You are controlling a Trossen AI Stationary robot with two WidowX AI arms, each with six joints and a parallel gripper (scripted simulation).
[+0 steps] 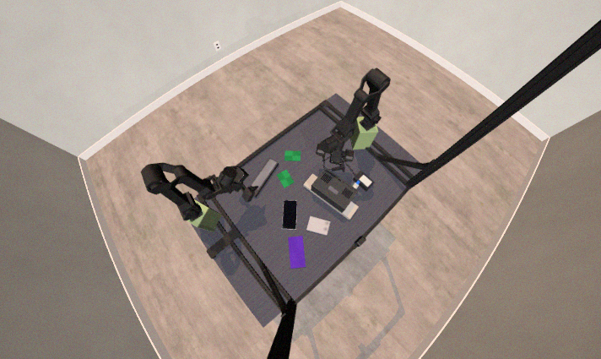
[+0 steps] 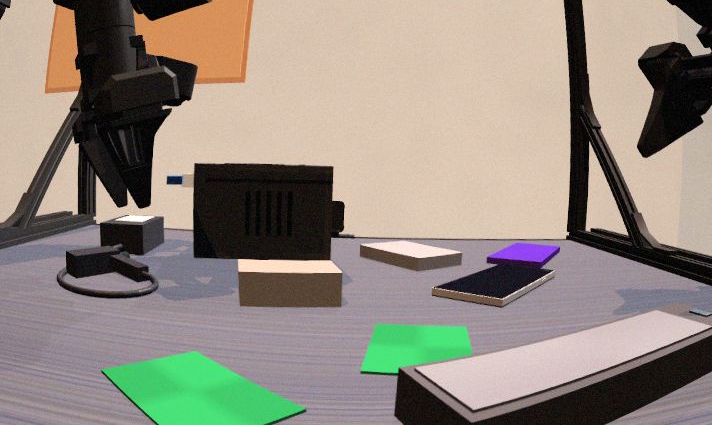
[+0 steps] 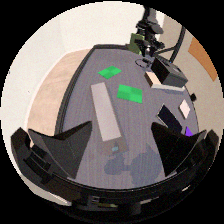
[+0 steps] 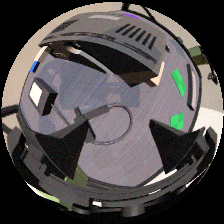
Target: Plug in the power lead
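Right now the black right-angle plug is 9 cm below my right hand, 4 cm to the right of it and 3 cm behind it. Round my right hand: block: 15 cm behind, 10 cm to the left, 9 cm below.
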